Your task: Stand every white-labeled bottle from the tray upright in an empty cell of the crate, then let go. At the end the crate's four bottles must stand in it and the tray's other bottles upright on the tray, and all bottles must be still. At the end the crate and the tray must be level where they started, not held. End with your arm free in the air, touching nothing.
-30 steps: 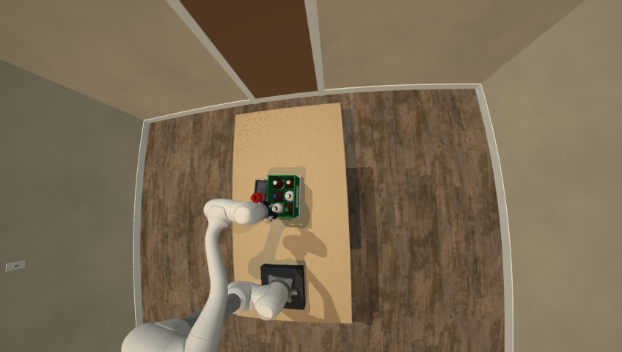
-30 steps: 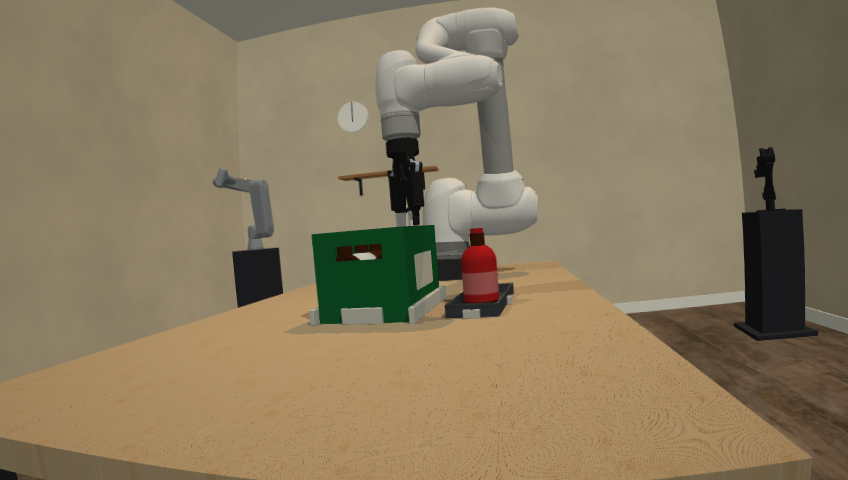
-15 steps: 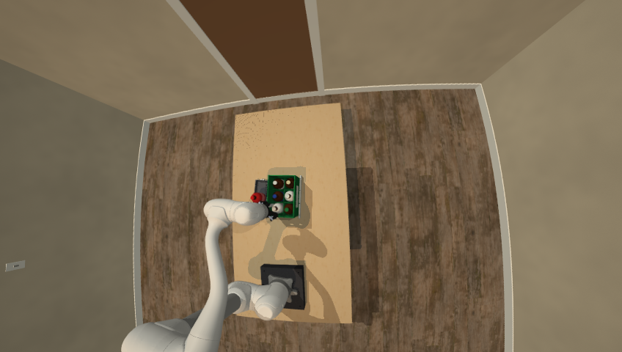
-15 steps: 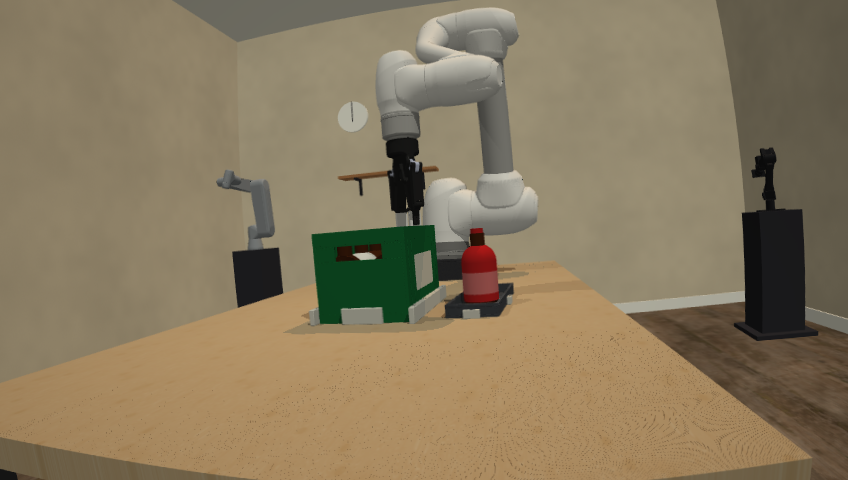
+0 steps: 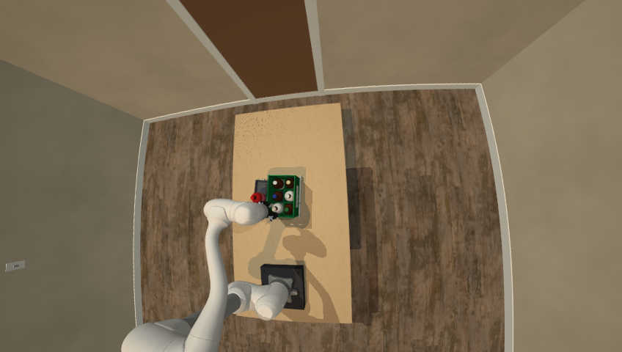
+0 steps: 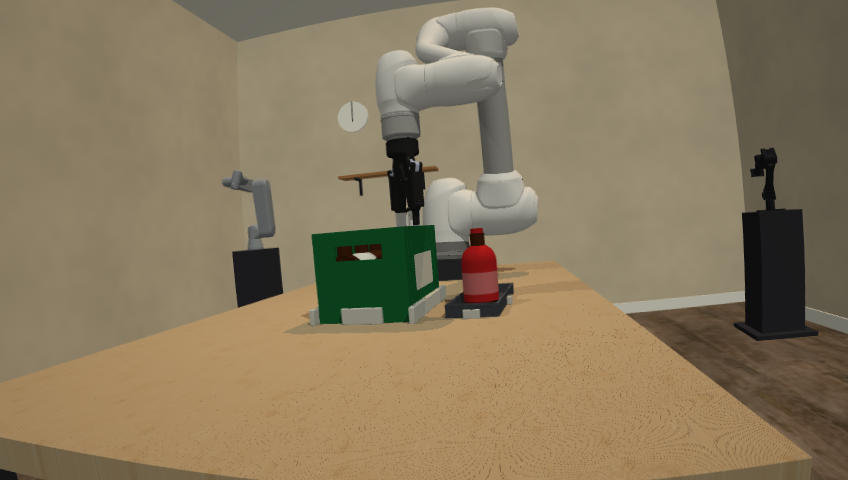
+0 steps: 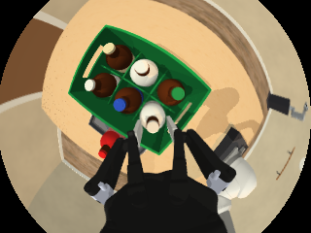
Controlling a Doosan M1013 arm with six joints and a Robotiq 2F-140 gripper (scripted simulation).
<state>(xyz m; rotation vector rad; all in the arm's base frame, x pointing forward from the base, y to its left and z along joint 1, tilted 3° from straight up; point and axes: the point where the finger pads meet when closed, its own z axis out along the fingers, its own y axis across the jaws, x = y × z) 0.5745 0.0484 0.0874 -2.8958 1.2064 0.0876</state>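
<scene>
Right now my hand is 90 mm above the white-labeled bottle. Also, from my hand: dark tray 60 mm ahead, 170 mm to the left, 160 mm below; then green crate 90 mm ahead, 40 mm to the right, 90 mm below; then red-labeled bottle 60 mm ahead, 170 mm to the left, 90 mm below.
</scene>
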